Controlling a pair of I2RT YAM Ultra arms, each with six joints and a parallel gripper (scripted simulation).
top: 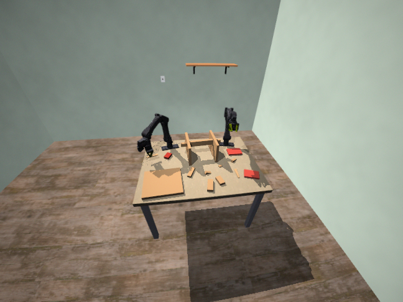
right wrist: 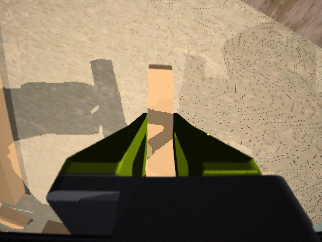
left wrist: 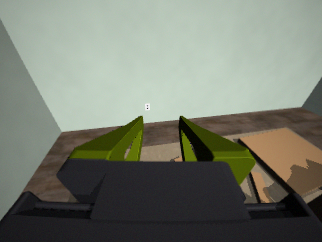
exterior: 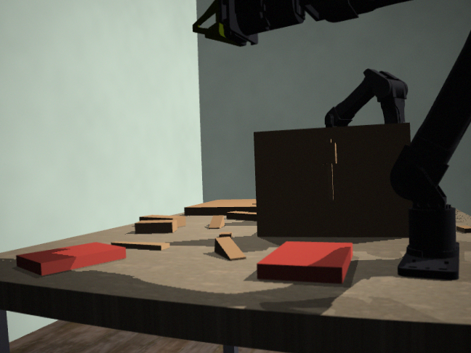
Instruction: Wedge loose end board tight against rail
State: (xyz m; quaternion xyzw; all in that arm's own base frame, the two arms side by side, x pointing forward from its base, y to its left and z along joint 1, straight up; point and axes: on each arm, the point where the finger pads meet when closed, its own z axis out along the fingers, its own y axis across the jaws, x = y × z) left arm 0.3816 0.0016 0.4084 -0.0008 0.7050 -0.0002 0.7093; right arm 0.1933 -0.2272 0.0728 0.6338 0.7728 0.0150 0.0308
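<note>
Now: left hand 270 mm to the left of the rail, 240 mm above it and 200 mm past it. Also, from my left hand: flat board: 660 mm to the right, 390 mm below, 180 mm ahead.
</note>
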